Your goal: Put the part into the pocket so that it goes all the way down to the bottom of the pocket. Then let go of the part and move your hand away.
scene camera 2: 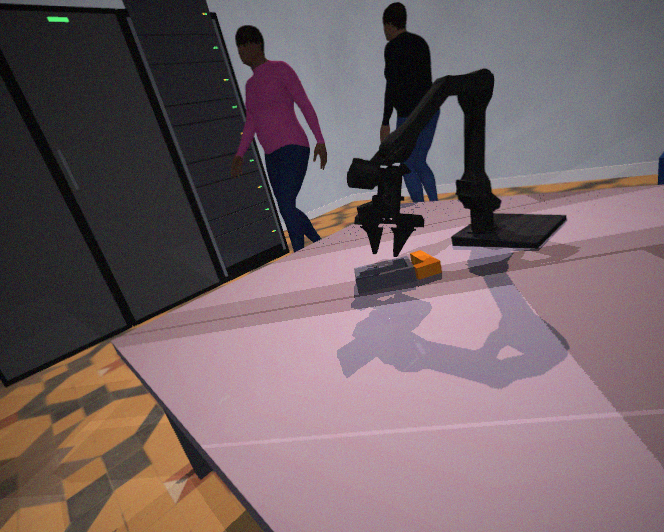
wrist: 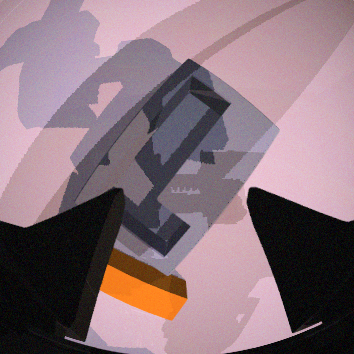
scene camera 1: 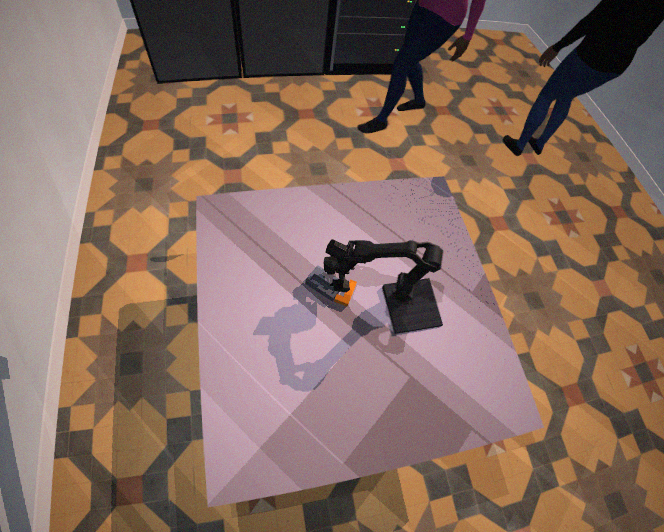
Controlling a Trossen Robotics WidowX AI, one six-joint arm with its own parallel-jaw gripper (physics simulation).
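Frame: origin at the arm's base, x right, y ahead, z up, level; centimetres.
Where they show: gripper, fingertip midpoint: [scene camera 2: 384, 255] [wrist: 186, 195] [scene camera 1: 330, 277]; arm's base, link origin: [scene camera 2: 482, 229] [scene camera 1: 401, 294].
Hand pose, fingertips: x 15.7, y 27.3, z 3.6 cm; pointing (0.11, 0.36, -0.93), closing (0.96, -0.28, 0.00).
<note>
Each offset is from my fingertips to the top centre of the thing. "spot": to the spot under its first point. Level surfaces: height alone.
A grey block {dx +0.2, dy +1.9, dz -2.4 cm} [scene camera 1: 318, 282] [scene camera 2: 385, 285] [wrist: 240, 130] lies on the table, with a dark, angular pocket {spot: dx +1.4, dy +5.1, dz -5.5 cm} [wrist: 180, 125] recessed in its top. Mixed shadows make the pocket's floor hard to read; no orange shows inside it. An orange piece {dx -6.3, dy -5.0, dz -3.0 cm} [scene camera 1: 344, 298] [scene camera 2: 427, 270] [wrist: 145, 295], seemingly the part, sits against or very near the block's end on the arm-base side; the left finger hides some of it in the wrist view. My gripper [scene camera 1: 339, 289] [scene camera 2: 385, 254] [wrist: 186, 195] is open and empty, pointing down a little above the block, its fingers spread across the block's orange-side half in the wrist view.
The arm's black base plate [scene camera 1: 415, 313] [scene camera 2: 532, 229] stands on the pink table {dz -6.0 cm} [scene camera 1: 249, 443] [scene camera 2: 387, 459], beyond the orange piece. Shadows of the arm fall across the table. Two people and dark cabinets [scene camera 1: 193, 38] [scene camera 2: 72, 166] stand beyond the table.
</note>
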